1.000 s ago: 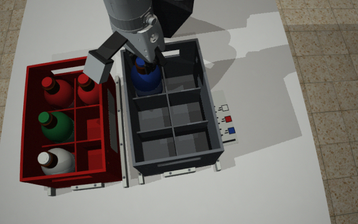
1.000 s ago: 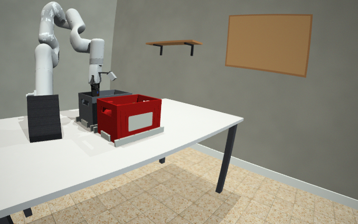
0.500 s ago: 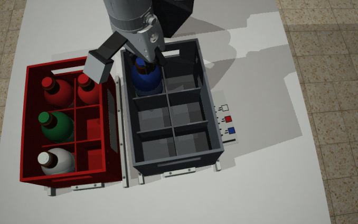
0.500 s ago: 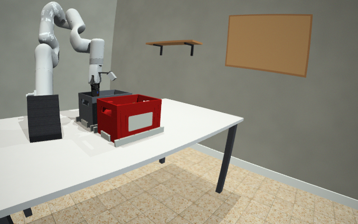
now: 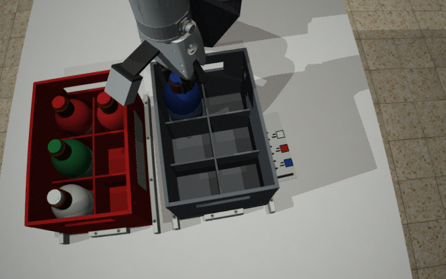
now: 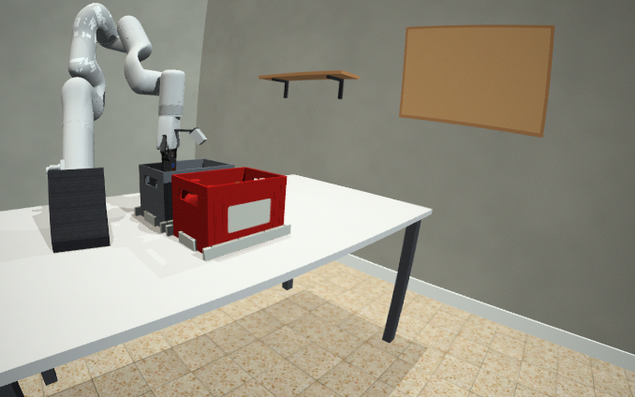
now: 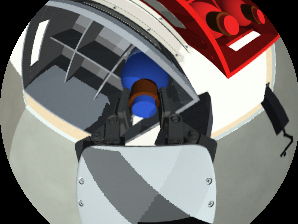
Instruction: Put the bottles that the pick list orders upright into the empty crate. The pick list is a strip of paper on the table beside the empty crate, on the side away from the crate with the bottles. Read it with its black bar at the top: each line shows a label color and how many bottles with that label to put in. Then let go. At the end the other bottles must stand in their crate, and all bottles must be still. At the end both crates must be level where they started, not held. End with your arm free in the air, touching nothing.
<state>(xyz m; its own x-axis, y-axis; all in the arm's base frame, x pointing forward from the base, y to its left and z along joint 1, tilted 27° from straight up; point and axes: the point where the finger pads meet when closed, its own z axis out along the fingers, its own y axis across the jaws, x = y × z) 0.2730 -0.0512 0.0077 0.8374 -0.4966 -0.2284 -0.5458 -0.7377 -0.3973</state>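
My hand is 70 mm above the blue bottle. From my hand the other things lie so: grey crate: 80 mm ahead, 60 mm to the left, 100 mm below; then red-label bottle: 50 mm ahead, 230 mm to the right, 100 mm below; then green bottle: 140 mm ahead, 210 mm to the right, 100 mm below.
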